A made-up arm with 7 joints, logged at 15 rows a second.
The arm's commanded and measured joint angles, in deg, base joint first. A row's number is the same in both.
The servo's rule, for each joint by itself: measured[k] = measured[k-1] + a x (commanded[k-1-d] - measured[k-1]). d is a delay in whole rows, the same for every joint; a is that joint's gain. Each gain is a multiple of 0.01, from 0.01 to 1. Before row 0 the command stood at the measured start. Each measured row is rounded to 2 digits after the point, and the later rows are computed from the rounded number. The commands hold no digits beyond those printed.
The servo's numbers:
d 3
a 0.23 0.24 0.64 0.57 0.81 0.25 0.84
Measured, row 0: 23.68, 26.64, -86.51, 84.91, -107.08, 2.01, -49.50
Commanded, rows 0 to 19: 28.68, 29.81, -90.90, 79.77, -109.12, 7.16, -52.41; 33.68, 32.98, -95.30, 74.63, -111.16, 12.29, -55.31; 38.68, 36.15, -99.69, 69.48, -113.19, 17.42, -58.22; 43.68, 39.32, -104.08, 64.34, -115.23, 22.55, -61.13; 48.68, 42.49, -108.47, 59.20, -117.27, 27.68, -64.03; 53.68, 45.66, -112.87, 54.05, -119.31, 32.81, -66.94; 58.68, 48.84, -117.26, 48.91, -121.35, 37.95, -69.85; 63.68, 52.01, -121.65, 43.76, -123.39, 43.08, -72.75; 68.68, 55.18, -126.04, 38.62, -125.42, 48.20, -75.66; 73.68, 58.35, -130.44, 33.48, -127.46, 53.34, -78.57; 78.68, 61.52, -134.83, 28.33, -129.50, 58.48, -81.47; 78.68, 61.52, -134.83, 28.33, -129.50, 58.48, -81.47; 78.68, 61.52, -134.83, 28.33, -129.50, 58.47, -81.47; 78.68, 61.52, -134.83, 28.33, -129.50, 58.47, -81.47; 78.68, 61.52, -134.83, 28.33, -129.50, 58.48, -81.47; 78.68, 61.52, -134.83, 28.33, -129.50, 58.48, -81.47; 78.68, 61.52, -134.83, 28.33, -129.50, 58.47, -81.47; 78.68, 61.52, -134.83, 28.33, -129.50, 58.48, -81.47; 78.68, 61.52, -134.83, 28.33, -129.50, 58.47, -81.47; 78.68, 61.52, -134.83, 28.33, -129.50, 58.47, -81.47
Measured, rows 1 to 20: 23.68, 26.64, -86.51, 84.91, -107.08, 2.01, -49.50; 23.68, 26.64, -86.51, 84.91, -107.08, 2.01, -49.50; 23.68, 26.64, -86.51, 84.91, -107.08, 2.01, -49.50; 24.83, 27.40, -89.32, 81.98, -108.73, 3.30, -51.94; 26.87, 28.74, -93.15, 77.79, -110.70, 5.55, -54.77; 29.59, 30.52, -97.34, 73.05, -112.72, 8.52, -57.67; 32.83, 32.63, -101.65, 68.09, -114.75, 12.03, -60.58; 36.48, 35.00, -106.01, 63.02, -116.79, 15.94, -63.48; 40.44, 37.56, -110.40, 57.91, -118.83, 20.16, -66.39; 44.64, 40.27, -114.79, 52.78, -120.87, 24.61, -69.30; 49.02, 43.09, -119.18, 47.64, -122.91, 29.23, -72.20; 53.54, 45.99, -123.57, 42.50, -124.94, 33.97, -75.11; 58.17, 48.96, -127.97, 37.36, -126.98, 38.81, -78.02; 62.89, 51.97, -132.36, 32.21, -129.02, 43.73, -80.92; 66.52, 54.26, -133.94, 30.00, -129.41, 47.42, -81.38; 69.32, 56.00, -134.51, 29.05, -129.48, 50.18, -81.46; 71.47, 57.32, -134.71, 28.64, -129.50, 52.25, -81.47; 73.13, 58.33, -134.79, 28.46, -129.50, 53.81, -81.47; 74.41, 59.10, -134.82, 28.39, -129.50, 54.98, -81.47; 75.39, 59.68, -134.83, 28.36, -129.50, 55.85, -81.47
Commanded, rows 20 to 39: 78.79, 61.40, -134.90, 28.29, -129.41, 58.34, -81.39; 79.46, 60.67, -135.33, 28.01, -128.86, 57.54, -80.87; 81.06, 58.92, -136.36, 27.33, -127.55, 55.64, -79.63; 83.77, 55.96, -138.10, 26.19, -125.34, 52.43, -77.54; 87.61, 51.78, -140.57, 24.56, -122.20, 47.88, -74.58; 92.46, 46.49, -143.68, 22.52, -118.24, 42.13, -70.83; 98.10, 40.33, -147.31, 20.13, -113.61, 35.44, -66.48; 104.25, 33.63, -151.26, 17.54, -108.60, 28.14, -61.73; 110.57, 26.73, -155.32, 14.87, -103.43, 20.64, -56.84; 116.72, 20.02, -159.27, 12.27, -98.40, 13.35, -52.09; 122.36, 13.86, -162.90, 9.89, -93.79, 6.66, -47.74; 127.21, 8.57, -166.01, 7.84, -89.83, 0.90, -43.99; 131.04, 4.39, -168.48, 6.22, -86.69, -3.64, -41.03; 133.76, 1.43, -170.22, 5.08, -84.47, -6.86, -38.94; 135.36, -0.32, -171.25, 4.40, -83.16, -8.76, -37.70; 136.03, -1.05, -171.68, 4.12, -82.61, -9.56, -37.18; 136.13, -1.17, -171.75, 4.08, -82.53, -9.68, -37.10; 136.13, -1.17, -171.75, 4.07, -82.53, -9.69, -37.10; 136.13, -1.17, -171.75, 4.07, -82.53, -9.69, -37.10; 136.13, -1.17, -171.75, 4.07, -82.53, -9.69, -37.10
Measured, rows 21 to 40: 76.15, 60.12, -134.83, 28.34, -129.50, 56.51, -81.47; 76.73, 60.46, -134.83, 28.33, -129.50, 57.00, -81.47; 77.18, 60.71, -134.83, 28.33, -129.50, 57.37, -81.47; 77.55, 60.88, -134.87, 28.31, -129.43, 57.61, -81.40; 77.99, 60.83, -135.16, 28.14, -128.97, 57.59, -80.95; 78.70, 60.37, -135.93, 27.68, -127.82, 57.10, -79.84; 79.87, 59.31, -137.32, 26.83, -125.81, 55.93, -77.91; 81.65, 57.50, -139.40, 25.54, -122.89, 53.92, -75.11; 84.14, 54.86, -142.14, 23.82, -119.12, 50.97, -71.51; 87.35, 51.37, -145.45, 21.72, -114.66, 47.09, -67.28; 91.24, 47.11, -149.17, 19.34, -109.75, 42.35, -62.62; 95.69, 42.22, -153.11, 16.79, -104.63, 36.92, -57.76; 100.53, 36.89, -157.05, 14.21, -99.58, 31.03, -53.00; 105.55, 31.36, -160.79, 11.75, -94.89, 24.94, -48.58; 110.53, 25.89, -164.13, 9.52, -90.79, 18.93, -44.72; 115.25, 20.73, -166.91, 7.64, -87.47, 13.29, -41.62; 119.51, 16.10, -169.03, 6.18, -85.04, 8.25, -39.37; 123.16, 12.16, -170.45, 5.17, -83.52, 4.00, -37.97; 126.12, 8.99, -171.24, 4.57, -82.78, 0.61, -37.31; 128.42, 6.55, -171.57, 4.29, -82.58, -1.96, -37.13
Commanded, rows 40 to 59: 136.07, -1.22, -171.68, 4.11, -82.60, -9.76, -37.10; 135.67, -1.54, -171.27, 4.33, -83.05, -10.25, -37.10; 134.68, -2.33, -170.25, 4.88, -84.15, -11.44, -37.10; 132.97, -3.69, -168.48, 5.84, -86.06, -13.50, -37.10; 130.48, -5.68, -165.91, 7.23, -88.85, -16.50, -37.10; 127.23, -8.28, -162.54, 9.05, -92.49, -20.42, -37.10; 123.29, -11.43, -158.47, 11.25, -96.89, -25.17, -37.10; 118.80, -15.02, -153.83, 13.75, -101.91, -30.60, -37.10; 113.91, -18.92, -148.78, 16.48, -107.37, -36.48, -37.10; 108.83, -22.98, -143.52, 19.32, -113.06, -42.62, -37.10; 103.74, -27.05, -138.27, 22.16, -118.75, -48.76, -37.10; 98.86, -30.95, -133.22, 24.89, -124.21, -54.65, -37.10; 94.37, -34.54, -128.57, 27.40, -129.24, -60.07, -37.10; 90.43, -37.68, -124.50, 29.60, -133.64, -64.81, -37.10; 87.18, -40.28, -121.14, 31.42, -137.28, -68.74, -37.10; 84.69, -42.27, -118.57, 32.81, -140.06, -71.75, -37.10; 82.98, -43.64, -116.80, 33.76, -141.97, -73.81, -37.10; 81.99, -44.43, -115.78, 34.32, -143.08, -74.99, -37.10; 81.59, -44.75, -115.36, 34.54, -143.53, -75.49, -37.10; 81.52, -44.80, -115.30, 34.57, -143.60, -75.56, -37.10
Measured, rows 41 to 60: 130.19, 4.70, -171.69, 4.16, -82.54, -3.89, -37.10; 131.56, 3.29, -171.73, 4.11, -82.53, -5.34, -37.10; 132.61, 2.22, -171.74, 4.09, -82.53, -6.43, -37.10; 133.41, 1.39, -171.70, 4.10, -82.59, -7.26, -37.10; 133.93, 0.69, -171.42, 4.23, -82.96, -8.01, -37.10; 134.10, -0.03, -170.67, 4.60, -83.92, -8.87, -37.10; 133.84, -0.91, -169.27, 5.31, -85.65, -10.03, -37.10; 133.07, -2.05, -167.12, 6.40, -88.24, -11.65, -37.10; 131.73, -3.55, -164.19, 7.91, -91.68, -13.84, -37.10; 129.79, -5.44, -160.53, 9.81, -95.90, -16.67, -37.10; 127.26, -7.74, -156.24, 12.06, -100.77, -20.15, -37.10; 124.19, -10.42, -151.47, 14.58, -106.12, -24.23, -37.10; 120.66, -13.43, -146.38, 17.28, -111.74, -28.83, -37.10; 116.77, -16.70, -141.19, 20.06, -117.42, -33.81, -37.10; 112.65, -20.12, -136.09, 22.81, -122.92, -39.02, -37.10; 108.45, -23.58, -131.28, 25.43, -128.04, -44.28, -37.10; 104.31, -26.96, -126.94, 27.81, -132.58, -49.41, -37.10; 100.37, -30.16, -123.23, 29.87, -136.39, -54.24, -37.10; 96.76, -33.07, -120.25, 31.55, -139.36, -58.62, -37.10; 93.59, -35.61, -118.04, 32.81, -141.47, -62.42, -37.10
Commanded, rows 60 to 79: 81.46, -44.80, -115.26, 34.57, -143.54, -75.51, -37.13; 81.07, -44.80, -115.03, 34.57, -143.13, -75.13, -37.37; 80.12, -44.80, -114.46, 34.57, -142.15, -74.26, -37.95; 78.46, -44.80, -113.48, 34.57, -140.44, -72.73, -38.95; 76.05, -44.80, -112.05, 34.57, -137.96, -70.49, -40.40; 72.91, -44.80, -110.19, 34.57, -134.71, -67.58, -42.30; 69.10, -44.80, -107.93, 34.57, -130.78, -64.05, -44.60; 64.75, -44.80, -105.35, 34.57, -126.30, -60.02, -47.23; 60.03, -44.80, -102.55, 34.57, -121.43, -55.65, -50.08; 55.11, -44.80, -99.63, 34.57, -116.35, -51.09, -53.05; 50.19, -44.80, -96.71, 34.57, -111.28, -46.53, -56.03; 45.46, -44.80, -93.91, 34.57, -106.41, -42.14, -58.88; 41.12, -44.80, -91.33, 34.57, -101.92, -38.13, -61.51; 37.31, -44.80, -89.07, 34.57, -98.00, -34.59, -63.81; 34.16, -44.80, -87.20, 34.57, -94.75, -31.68, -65.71; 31.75, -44.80, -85.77, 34.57, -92.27, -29.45, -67.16; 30.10, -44.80, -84.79, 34.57, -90.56, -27.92, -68.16; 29.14, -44.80, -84.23, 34.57, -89.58, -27.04, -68.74; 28.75, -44.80, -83.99, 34.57, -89.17, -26.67, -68.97; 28.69, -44.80, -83.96, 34.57, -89.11, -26.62, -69.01
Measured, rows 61 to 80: 90.92, -37.73, -116.59, 33.67, -142.77, -65.56, -37.10; 88.77, -39.41, -115.80, 34.17, -143.39, -68.04, -37.10; 87.10, -40.70, -115.48, 34.40, -143.56, -69.92, -37.10; 85.80, -41.68, -115.34, 34.50, -143.54, -71.32, -37.13; 84.71, -42.43, -115.14, 34.54, -143.21, -72.27, -37.33; 83.65, -43.00, -114.70, 34.56, -142.35, -72.77, -37.85; 82.46, -43.43, -113.92, 34.57, -140.80, -72.76, -38.77; 80.99, -43.76, -112.72, 34.57, -138.50, -72.19, -40.14; 79.13, -44.01, -111.10, 34.57, -135.43, -71.04, -41.95; 76.82, -44.20, -109.07, 34.57, -131.66, -69.29, -44.18; 74.04, -44.34, -106.69, 34.57, -127.32, -66.97, -46.74; 70.82, -44.45, -104.04, 34.57, -122.55, -64.14, -49.55; 67.21, -44.53, -101.22, 34.57, -117.53, -60.88, -52.49; 63.30, -44.59, -98.33, 34.57, -112.47, -57.29, -55.46; 59.20, -44.64, -95.50, 34.57, -107.56, -53.50, -58.33; 55.04, -44.68, -92.83, 34.57, -102.99, -49.66, -61.00; 50.96, -44.71, -90.42, 34.57, -98.95, -45.89, -63.36; 47.10, -44.73, -88.36, 34.57, -95.55, -42.34, -65.33; 43.57, -44.75, -86.70, 34.57, -92.89, -39.12, -66.87; 40.47, -44.76, -85.48, 34.57, -91.00, -36.32, -67.95
